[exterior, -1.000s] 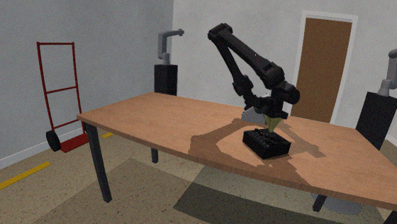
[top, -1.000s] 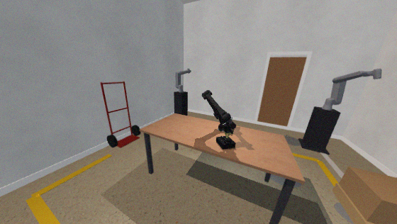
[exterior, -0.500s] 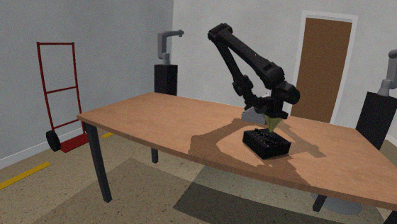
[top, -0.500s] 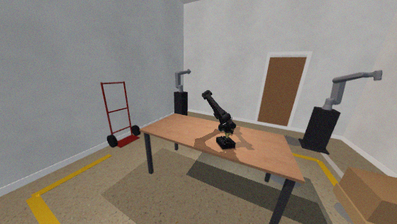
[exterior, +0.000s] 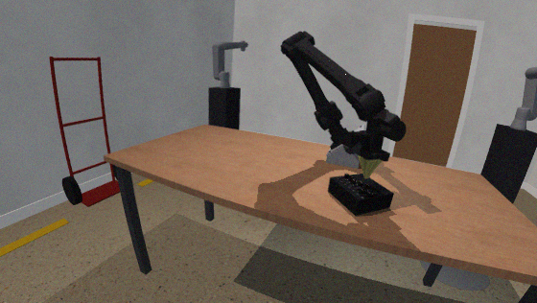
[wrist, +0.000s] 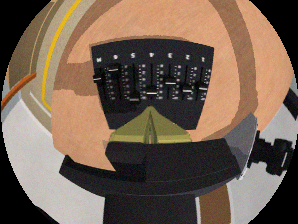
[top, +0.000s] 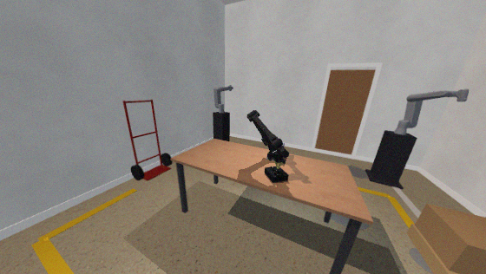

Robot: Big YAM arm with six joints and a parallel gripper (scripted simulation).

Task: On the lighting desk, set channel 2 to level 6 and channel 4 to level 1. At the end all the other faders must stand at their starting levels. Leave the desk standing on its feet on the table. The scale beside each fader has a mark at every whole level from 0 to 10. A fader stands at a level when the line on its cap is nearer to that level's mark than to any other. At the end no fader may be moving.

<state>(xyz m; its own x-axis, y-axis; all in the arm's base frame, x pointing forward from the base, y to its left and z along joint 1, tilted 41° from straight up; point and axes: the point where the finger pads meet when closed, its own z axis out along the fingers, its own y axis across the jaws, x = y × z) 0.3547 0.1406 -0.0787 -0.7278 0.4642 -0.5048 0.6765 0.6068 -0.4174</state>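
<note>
The fader cap lies 20 mm below my hand, 10 mm to the right of it and 10 mm ahead of it.
</note>
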